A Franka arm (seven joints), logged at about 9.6 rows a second.
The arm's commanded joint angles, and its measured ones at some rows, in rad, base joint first. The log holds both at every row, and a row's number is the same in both.
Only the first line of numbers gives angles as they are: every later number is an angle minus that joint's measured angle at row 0.
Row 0, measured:
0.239, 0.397, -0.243, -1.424, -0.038, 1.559, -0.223
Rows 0 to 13, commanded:
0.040, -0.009, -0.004, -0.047, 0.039, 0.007, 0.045
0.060, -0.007, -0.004, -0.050, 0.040, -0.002, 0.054
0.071, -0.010, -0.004, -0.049, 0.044, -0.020, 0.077
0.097, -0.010, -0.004, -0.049, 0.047, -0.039, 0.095
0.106, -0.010, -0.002, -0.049, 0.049, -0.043, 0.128
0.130, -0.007, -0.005, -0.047, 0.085, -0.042, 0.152
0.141, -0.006, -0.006, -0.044, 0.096, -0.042, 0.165
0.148, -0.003, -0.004, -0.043, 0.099, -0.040, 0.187
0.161, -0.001, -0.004, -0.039, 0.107, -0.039, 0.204
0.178, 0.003, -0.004, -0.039, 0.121, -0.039, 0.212
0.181, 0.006, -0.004, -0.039, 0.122, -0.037, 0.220
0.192, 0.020, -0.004, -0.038, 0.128, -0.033, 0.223
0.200, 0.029, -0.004, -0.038, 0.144, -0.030, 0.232
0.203, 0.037, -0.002, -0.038, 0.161, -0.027, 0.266
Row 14, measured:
0.195, 0.011, 0.001, -0.019, 0.130, -0.045, 0.233
